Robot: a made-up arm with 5 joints.
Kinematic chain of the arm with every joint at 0, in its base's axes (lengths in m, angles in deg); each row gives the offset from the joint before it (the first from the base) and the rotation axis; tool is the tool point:
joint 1: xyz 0 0 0.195 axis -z
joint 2: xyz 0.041 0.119 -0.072 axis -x
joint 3: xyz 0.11 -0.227 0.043 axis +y
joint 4: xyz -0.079 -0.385 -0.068 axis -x
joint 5: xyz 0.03 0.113 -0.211 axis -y
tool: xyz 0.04 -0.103 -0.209
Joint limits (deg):
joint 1: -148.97..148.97
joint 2: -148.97..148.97
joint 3: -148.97..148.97
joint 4: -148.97..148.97
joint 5: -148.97..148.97
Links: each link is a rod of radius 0.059 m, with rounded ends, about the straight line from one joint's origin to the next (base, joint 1, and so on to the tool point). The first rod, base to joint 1, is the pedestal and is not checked.
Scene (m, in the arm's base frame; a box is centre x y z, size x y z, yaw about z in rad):
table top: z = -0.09
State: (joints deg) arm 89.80 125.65 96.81 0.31 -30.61
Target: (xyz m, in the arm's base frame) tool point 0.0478 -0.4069 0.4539
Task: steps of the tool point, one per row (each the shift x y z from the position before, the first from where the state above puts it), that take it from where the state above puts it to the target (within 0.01 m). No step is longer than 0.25 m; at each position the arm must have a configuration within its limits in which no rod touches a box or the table.
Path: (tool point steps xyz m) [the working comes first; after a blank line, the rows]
Joints at the target: 148.97 77.10 141.73 -66.47 -51.13
Straight joint move there: clear.

1: 0.0010 -0.1855 -0.0341
2: -0.0521 -0.2029 -0.0191
3: -0.1256 -0.1849 -0.0009
4: -0.1943 -0.1224 0.0112
5: -0.2300 -0.0240 0.0110

